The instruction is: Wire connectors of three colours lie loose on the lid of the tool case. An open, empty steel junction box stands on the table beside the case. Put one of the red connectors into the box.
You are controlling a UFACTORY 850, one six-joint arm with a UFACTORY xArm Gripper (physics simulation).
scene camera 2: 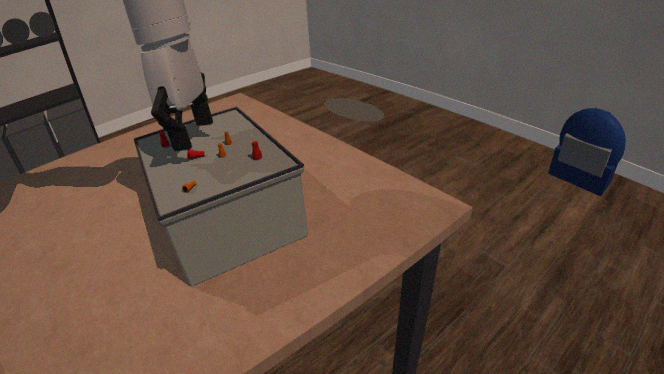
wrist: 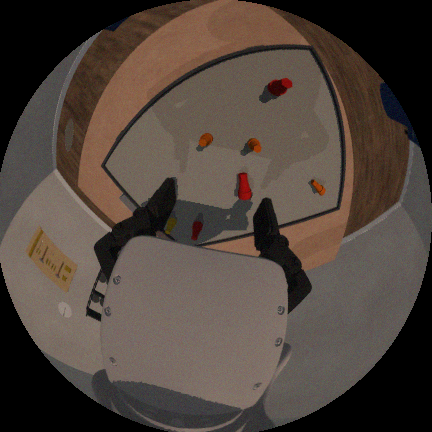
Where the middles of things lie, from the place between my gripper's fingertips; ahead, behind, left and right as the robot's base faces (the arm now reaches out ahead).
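Scene:
With the tool case (scene camera 2: 240,209), my gripper is 9 cm above it, 2 cm to the left of it and 1 cm short of it.

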